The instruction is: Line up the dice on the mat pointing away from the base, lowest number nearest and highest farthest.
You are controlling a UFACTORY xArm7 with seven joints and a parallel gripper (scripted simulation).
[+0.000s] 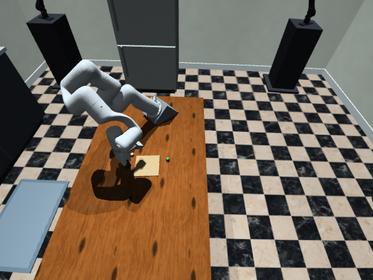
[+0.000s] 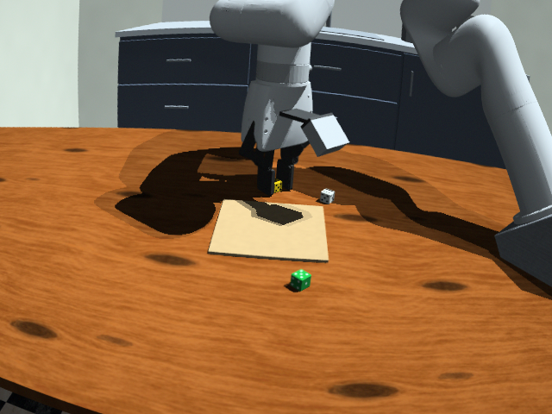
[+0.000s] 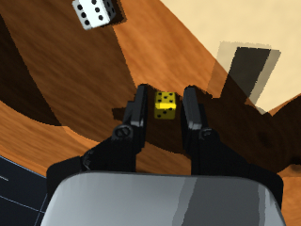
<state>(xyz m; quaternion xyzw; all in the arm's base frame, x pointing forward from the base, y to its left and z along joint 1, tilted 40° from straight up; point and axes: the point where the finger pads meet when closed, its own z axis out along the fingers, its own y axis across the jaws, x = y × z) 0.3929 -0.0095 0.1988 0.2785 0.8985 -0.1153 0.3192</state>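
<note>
Now: the yellow die 1 cm below my hand. Also, from my hand: white die: 8 cm behind, 2 cm to the left, 1 cm below; then tan mat: 1 cm behind, 12 cm to the left, 2 cm below; then green die: 6 cm behind, 23 cm to the left, 1 cm below.
</note>
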